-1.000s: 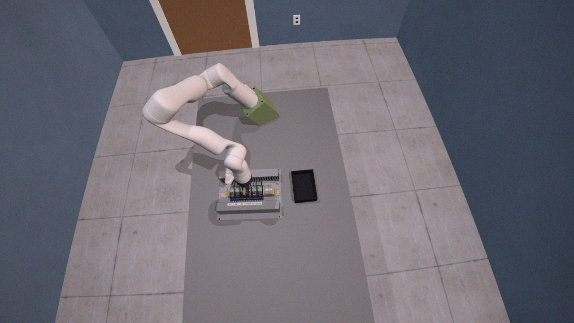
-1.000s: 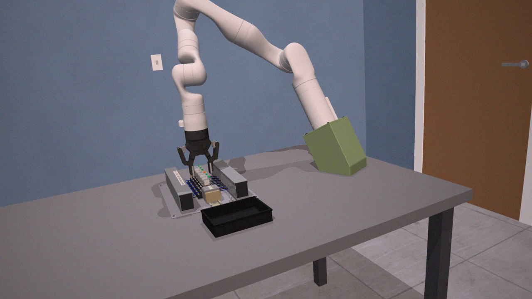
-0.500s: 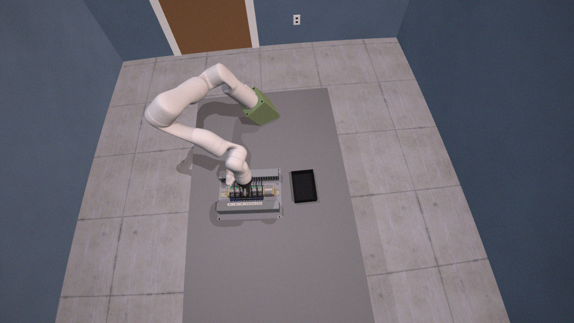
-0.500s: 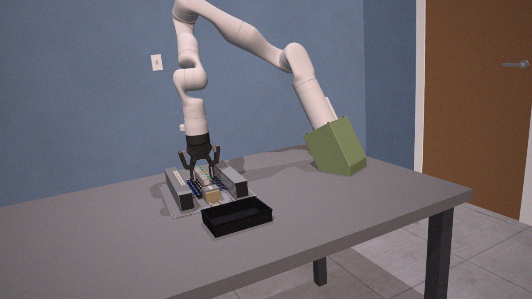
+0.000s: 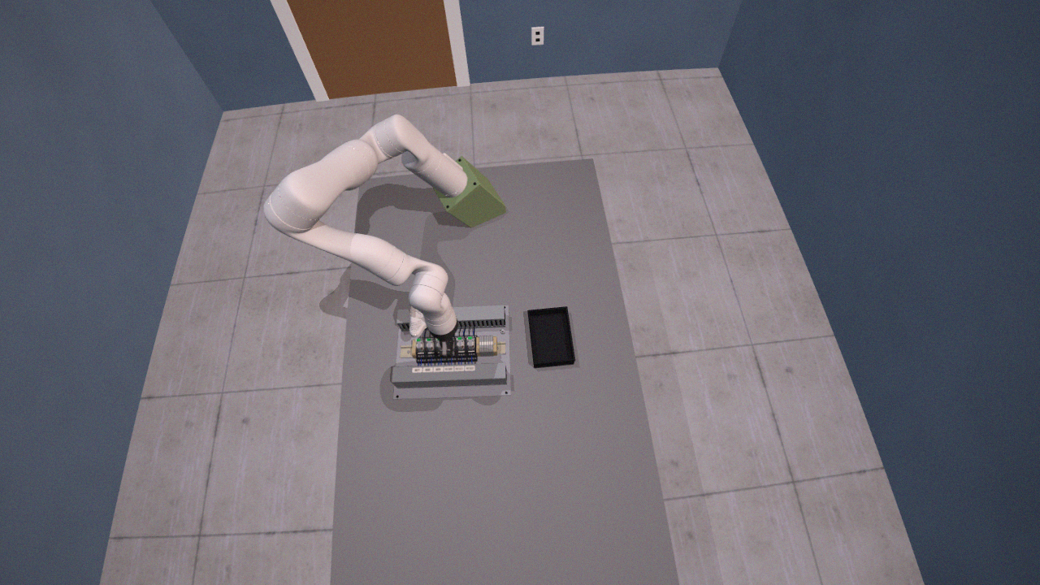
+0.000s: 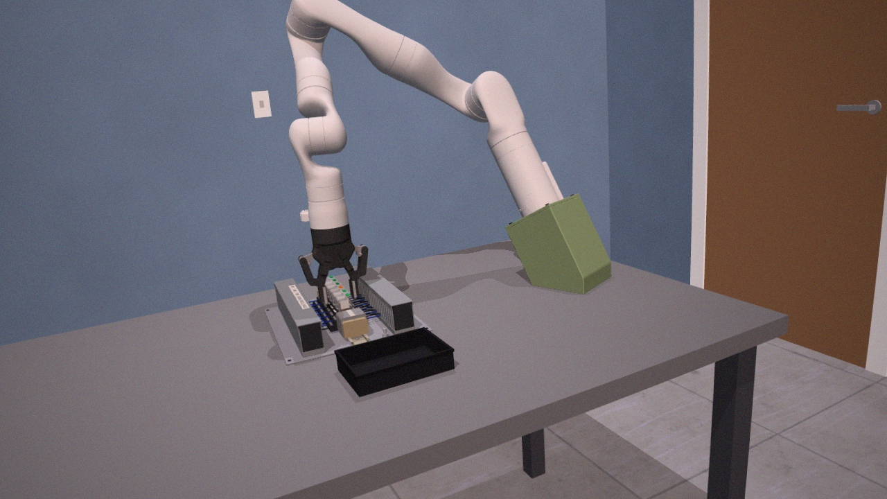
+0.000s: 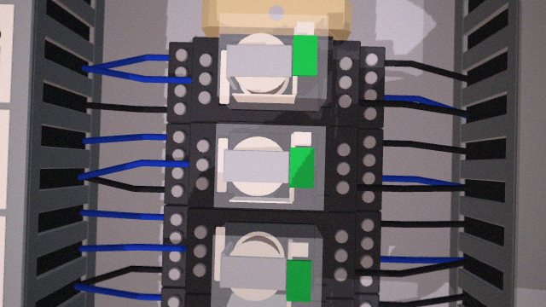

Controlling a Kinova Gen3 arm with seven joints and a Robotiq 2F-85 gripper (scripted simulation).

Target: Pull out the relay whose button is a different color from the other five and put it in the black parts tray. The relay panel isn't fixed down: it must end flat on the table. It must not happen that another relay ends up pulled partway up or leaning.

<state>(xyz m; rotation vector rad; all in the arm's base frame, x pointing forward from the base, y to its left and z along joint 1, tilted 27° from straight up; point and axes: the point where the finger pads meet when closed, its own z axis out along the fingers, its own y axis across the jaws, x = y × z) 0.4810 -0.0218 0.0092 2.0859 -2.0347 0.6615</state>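
My hand is 1 cm above the relay. The rest, counted from my hand: black parts tray 28 cm to the left, 4 cm below, 1 cm behind; then relay panel 2 cm below.
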